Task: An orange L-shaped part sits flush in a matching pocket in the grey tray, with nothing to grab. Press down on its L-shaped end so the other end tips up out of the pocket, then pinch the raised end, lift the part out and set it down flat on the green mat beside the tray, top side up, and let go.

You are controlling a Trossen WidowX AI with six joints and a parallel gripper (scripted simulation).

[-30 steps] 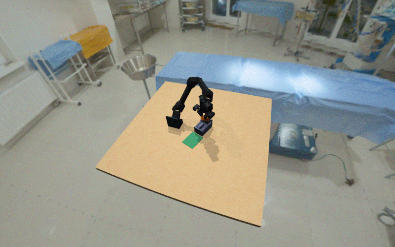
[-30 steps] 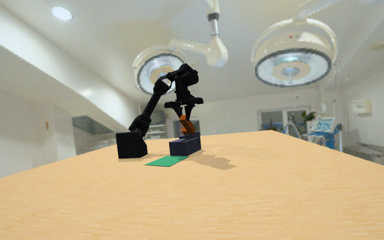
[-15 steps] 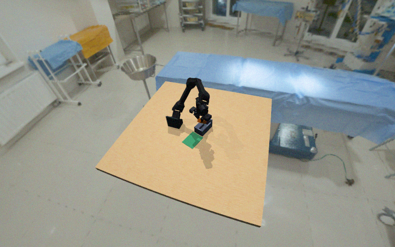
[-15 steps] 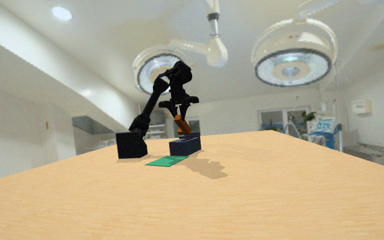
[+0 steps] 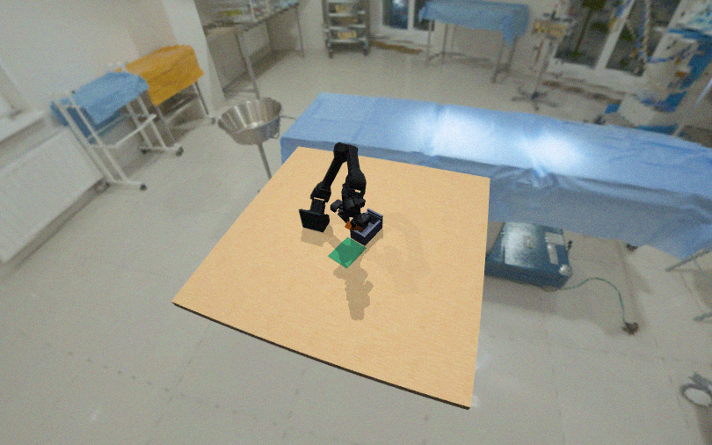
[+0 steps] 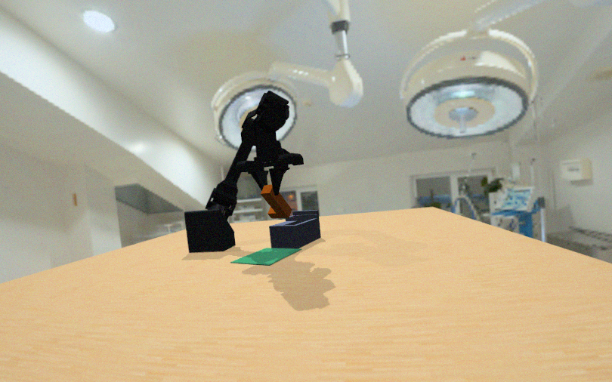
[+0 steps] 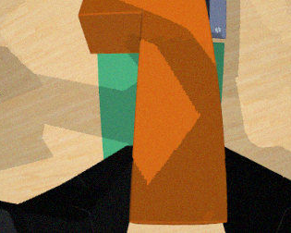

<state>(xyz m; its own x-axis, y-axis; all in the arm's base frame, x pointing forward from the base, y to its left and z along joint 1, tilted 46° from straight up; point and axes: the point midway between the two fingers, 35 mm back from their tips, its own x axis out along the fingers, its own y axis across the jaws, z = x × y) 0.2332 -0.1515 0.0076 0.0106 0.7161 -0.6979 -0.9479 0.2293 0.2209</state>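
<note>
The green mat lies 170 mm below my gripper tip, 30 mm to the right of it and 20 mm behind it. Round my gripper tip: orange L-shaped part 40 mm to the left, 30 mm below.
</note>
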